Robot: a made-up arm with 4 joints.
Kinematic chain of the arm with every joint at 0, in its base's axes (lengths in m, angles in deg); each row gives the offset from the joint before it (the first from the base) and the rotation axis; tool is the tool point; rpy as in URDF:
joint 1: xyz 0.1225 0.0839 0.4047 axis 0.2 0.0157 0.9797
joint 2: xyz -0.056 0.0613 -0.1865 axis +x
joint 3: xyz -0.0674 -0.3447 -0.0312 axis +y
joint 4: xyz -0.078 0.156 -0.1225 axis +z
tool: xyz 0.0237 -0.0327 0.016 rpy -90 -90 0
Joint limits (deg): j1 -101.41..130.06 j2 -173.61..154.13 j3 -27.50..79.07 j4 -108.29..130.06
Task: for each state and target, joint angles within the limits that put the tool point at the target. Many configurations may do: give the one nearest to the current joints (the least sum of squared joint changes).
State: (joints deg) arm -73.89 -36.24 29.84 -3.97
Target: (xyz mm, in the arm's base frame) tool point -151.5 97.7 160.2
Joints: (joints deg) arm -58.22 -14.23 7.67 8.50
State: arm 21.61 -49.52 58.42 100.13
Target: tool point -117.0 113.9 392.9
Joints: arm 3.64 -92.30 72.91 76.67
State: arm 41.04 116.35 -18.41 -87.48
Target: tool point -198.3 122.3 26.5
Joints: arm 57.70 84.77 -27.24 -95.71
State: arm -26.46 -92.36 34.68 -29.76
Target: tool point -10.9 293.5 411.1
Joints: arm -64.17 -83.89 42.11 -20.66
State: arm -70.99 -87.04 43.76 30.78
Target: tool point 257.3 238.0 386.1
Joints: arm -101.41 -134.67 6.00 46.86
